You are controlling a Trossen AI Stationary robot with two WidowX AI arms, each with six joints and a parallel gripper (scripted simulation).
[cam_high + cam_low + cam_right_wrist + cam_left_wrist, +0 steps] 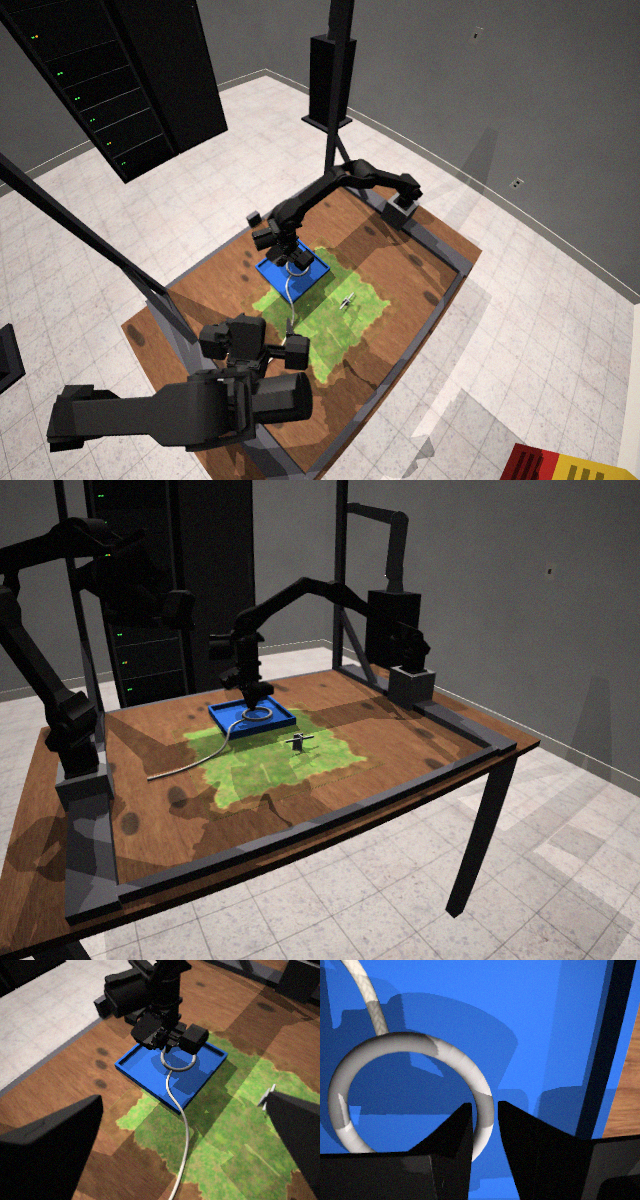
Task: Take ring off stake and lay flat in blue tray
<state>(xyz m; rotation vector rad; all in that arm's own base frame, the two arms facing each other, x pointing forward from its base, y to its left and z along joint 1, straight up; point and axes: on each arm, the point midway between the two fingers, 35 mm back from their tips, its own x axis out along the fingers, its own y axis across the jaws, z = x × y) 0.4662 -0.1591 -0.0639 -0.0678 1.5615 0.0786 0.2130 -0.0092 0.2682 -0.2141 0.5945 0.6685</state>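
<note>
Right now my left hand is 4 cm short of the ring and 3 cm above it. The rest, counted from my left hand: blue tray (3 cm ahead, 2 cm to the right, 4 cm below); then stake (25 cm ahead, 1 cm to the left, 3 cm below); then green mat (20 cm ahead, 4 cm to the right, 6 cm below).
</note>
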